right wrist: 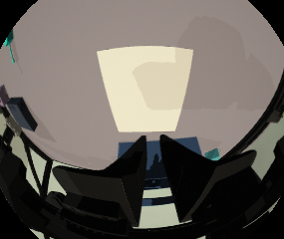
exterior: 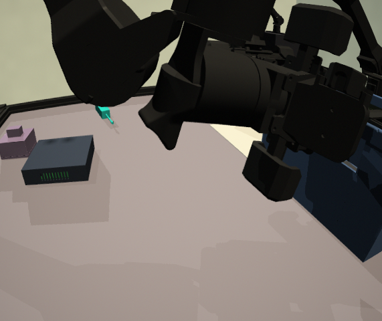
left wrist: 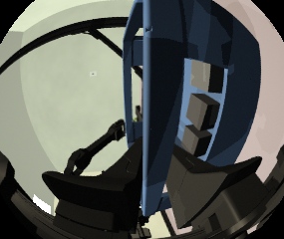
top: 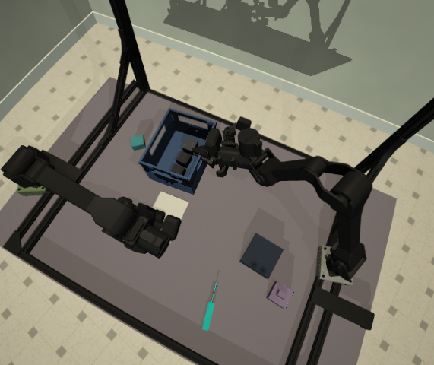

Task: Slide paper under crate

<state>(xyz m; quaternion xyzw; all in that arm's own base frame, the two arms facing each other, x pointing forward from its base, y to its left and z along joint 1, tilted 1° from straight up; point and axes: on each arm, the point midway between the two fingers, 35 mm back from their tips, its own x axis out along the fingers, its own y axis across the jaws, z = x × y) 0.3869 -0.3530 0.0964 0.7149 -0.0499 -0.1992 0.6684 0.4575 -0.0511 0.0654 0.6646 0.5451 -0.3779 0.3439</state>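
The sheet of paper is 10 cm below my right hand, 3 cm behind it and 1 cm to the left of it. From my right hand the other things lie so: blue plastic crate (24 cm behind, 3 cm below); then teal tool (23 cm to the left, 19 cm ahead, 9 cm below); then teal block (25 cm behind, 18 cm to the right, 9 cm below).
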